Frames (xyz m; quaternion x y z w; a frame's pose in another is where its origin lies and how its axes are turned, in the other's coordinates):
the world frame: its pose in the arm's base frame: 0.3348 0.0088 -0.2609 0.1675 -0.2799 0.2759 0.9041
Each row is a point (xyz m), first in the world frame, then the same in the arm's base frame.
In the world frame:
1: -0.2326 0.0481 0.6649
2: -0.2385 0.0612 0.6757
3: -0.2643 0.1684 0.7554
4: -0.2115 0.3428 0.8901
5: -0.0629 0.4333 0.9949
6: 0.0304 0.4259 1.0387
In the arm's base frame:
1: -0.1295 -0.3515 0.1304
2: -0.1458 -0.3484 0.1373
3: -0.2602 -0.3105 0.2005
4: -0.3828 -0.2126 0.3641
5: -0.3771 -0.1287 0.5489
6: -0.3264 -0.1168 0.6382

